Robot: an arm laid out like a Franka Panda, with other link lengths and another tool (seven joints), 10 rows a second.
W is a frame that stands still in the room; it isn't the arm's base.
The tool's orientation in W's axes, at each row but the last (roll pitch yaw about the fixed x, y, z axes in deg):
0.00, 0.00, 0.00
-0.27, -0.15, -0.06
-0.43, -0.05, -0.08
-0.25, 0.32, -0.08
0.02, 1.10, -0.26
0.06, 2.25, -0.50
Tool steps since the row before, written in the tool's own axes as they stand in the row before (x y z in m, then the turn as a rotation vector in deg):
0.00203, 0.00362, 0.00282, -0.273, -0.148, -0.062
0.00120, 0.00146, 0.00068, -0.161, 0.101, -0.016
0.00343, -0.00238, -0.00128, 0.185, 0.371, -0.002
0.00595, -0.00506, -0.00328, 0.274, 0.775, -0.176
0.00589, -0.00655, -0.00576, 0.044, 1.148, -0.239
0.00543, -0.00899, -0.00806, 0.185, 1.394, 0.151
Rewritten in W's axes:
0.00203, 0.00362, 0.00282, -0.273, -0.148, -0.062
0.00120, 0.00146, 0.00068, -0.161, 0.101, -0.017
0.00343, -0.00239, -0.00126, 0.186, 0.371, -0.005
0.00592, -0.00508, -0.00329, 0.274, 0.774, -0.181
0.00575, -0.00657, -0.00587, 0.045, 1.148, -0.239
0.00503, -0.00903, -0.00828, 0.203, 1.392, 0.145

